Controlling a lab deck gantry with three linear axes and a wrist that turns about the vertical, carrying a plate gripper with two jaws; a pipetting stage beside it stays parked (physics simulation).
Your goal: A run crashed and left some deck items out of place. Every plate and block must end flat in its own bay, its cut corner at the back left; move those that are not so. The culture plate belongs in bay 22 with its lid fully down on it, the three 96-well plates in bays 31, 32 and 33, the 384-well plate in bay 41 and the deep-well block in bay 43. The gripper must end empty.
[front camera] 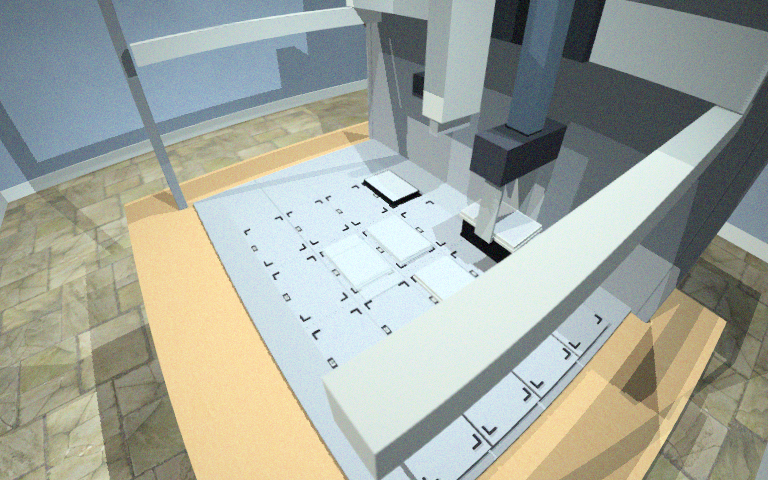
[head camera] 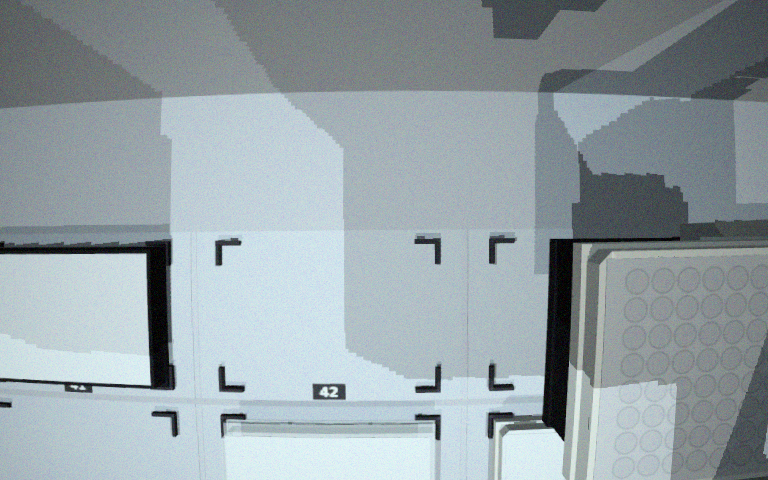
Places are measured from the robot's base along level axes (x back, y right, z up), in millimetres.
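Pixels of known places: gripper, fingertip midpoint: [front camera: 499, 227] [head camera: 719, 353]; robot's base at its link origin: [front camera: 245, 232].
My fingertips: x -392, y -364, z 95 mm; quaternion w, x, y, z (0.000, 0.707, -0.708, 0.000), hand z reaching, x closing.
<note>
For each thing: its middle in the pictures, then the offset to it from my fingertips. "spot": a spot on its surface instead.
- black-sided deep-well block at the middle of its body: [head camera: 708, 341] [front camera: 501, 235] dx -8, dy -1, dz -14 mm
- cream 96-well plate at the middle of its body: [head camera: 746, 361] [front camera: 500, 220] dx +2, dy -1, dz +14 mm
- black-edged 384-well plate at the middle of its body: [head camera: 66, 316] [front camera: 390, 187] dx +328, dy +0, dz -88 mm
- bay 32 at a spot on its surface: [head camera: 334, 458] [front camera: 409, 232] spot: dx +160, dy +81, dz -80 mm
- bay 33 at a spot on its surface: [head camera: 529, 452] spot: dx +46, dy +80, dz -80 mm
- lidded culture plate at the middle of its body: [front camera: 366, 268] dx +126, dy +214, dz -81 mm
- bay 42 label at a spot on its surface: [head camera: 328, 391] spot: dx +164, dy +46, dz -95 mm
My gripper [front camera: 509, 226] is shut on the black-sided deep-well block [front camera: 468, 230] [head camera: 557, 339] and holds it above bay 43, slightly right of that bay's left marks. A cream 96-well plate [front camera: 518, 226] [head camera: 707, 316] appears to lie on top of the block, its cut corner at the back left. The far jaw is mostly hidden. The black-edged 384-well plate [front camera: 391, 185] [head camera: 67, 311] lies in bay 41. White plates lie in bay 32 [front camera: 399, 237] [head camera: 334, 458] and bay 33 [front camera: 444, 274] [head camera: 529, 452]. The lidded culture plate [front camera: 356, 263] lies in bay 22. Bay 31 shows no plate.
The parked pipetting stage [front camera: 453, 67] hangs left of the gripper in the front view. A pale gantry beam [front camera: 509, 305] crosses the foreground and hides part of the deck. The back wall rises behind the bay 41 to 43 row. The bay 42 label [head camera: 328, 391] is visible.
</note>
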